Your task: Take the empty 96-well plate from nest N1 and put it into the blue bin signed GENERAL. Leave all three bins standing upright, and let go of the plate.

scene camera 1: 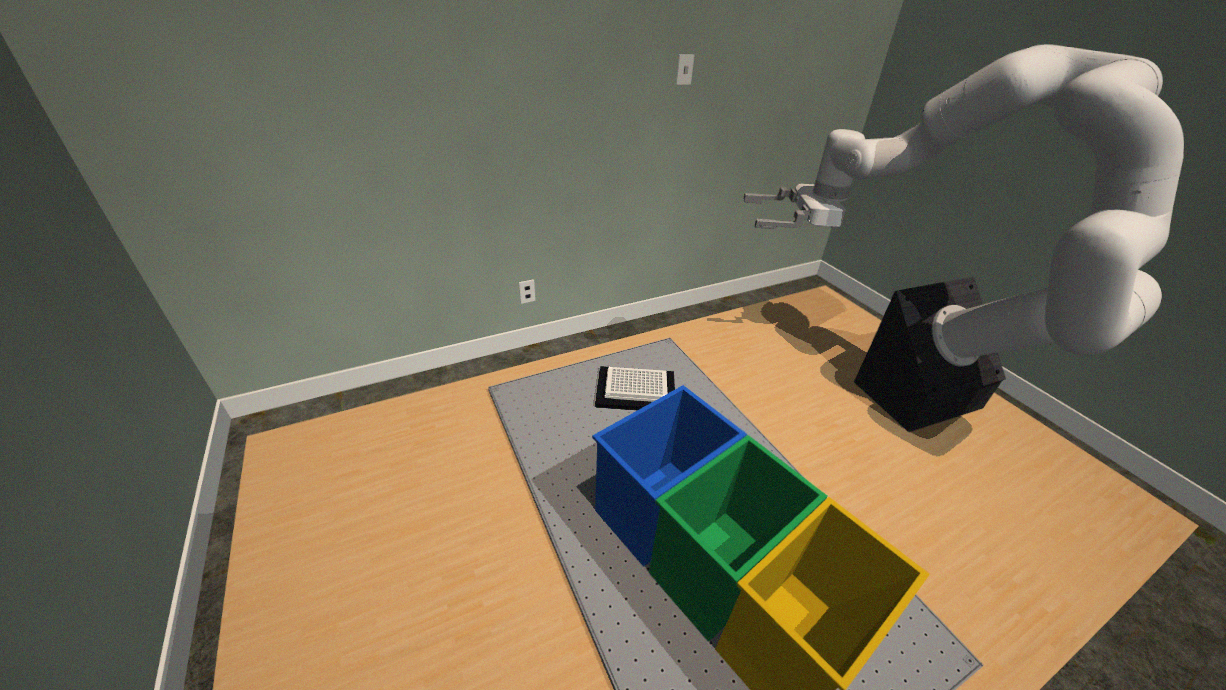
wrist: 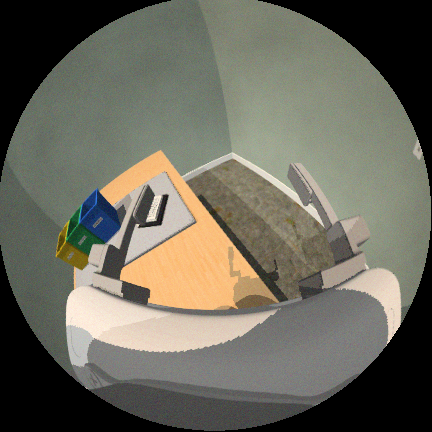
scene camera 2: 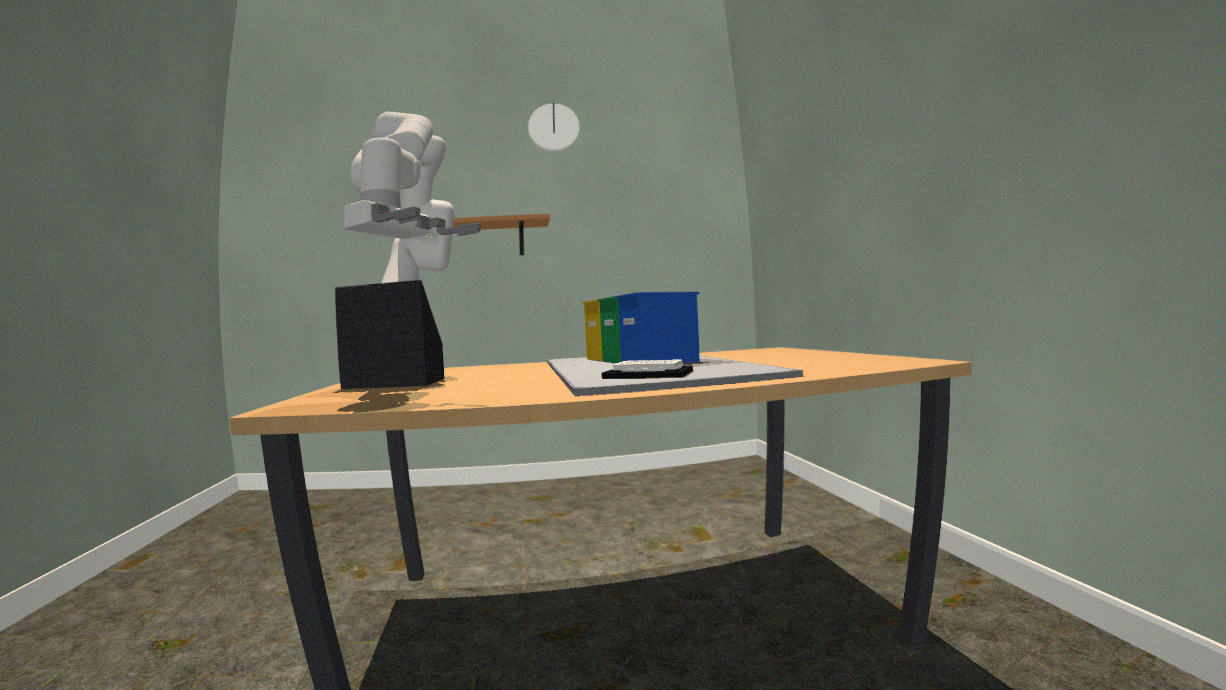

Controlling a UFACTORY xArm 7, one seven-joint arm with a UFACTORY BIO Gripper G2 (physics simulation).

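Places are measured from the arm's base along level axes (x ahead, y left, z up), in millimetres.
Where they show: hand, tool point: [scene camera 1: 759, 210] [wrist: 217, 190] [scene camera 2: 440, 222]; arm's base, link origin: [scene camera 1: 955, 335] [scene camera 2: 388, 317].
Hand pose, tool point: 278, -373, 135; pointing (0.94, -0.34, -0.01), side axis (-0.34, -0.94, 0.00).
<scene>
Each offset is from my tool point to the top centre of the thing, as dx, dy, dz. Level surfaces: height alone.
The white 96-well plate {+349, +218, -263} [scene camera 1: 636, 383] [scene camera 2: 647, 365] [wrist: 155, 208] sits flat in the black nest [scene camera 1: 602, 396] [scene camera 2: 610, 374]. The blue bin {+402, +501, -110} [scene camera 1: 619, 505] [scene camera 2: 664, 330] [wrist: 107, 227] stands upright close to the nest; its sign is too small to read. The green bin {+352, +623, -110} [scene camera 1: 690, 565] [scene camera 2: 609, 342] and the yellow bin {+302, +744, -110} [scene camera 1: 772, 638] [scene camera 2: 592, 344] stand upright in a row behind it. My gripper [scene camera 1: 750, 211] [scene camera 2: 446, 221] [wrist: 221, 180] is open and empty, high above the table and off to the robot-base side of the plate. Its fingers point sideways, and one finger partly overlaps the view near the nest in the wrist view.
The nest and bins stand on a grey perforated board {dz -289} [scene camera 1: 549, 420] [scene camera 2: 754, 371] on the wooden table {dz -302} [scene camera 1: 386, 514] [scene camera 2: 875, 364]. The black robot base [scene camera 1: 896, 342] [scene camera 2: 377, 334] stands beside the board. A wall shelf [scene camera 2: 506, 221] shows behind the arm.
</scene>
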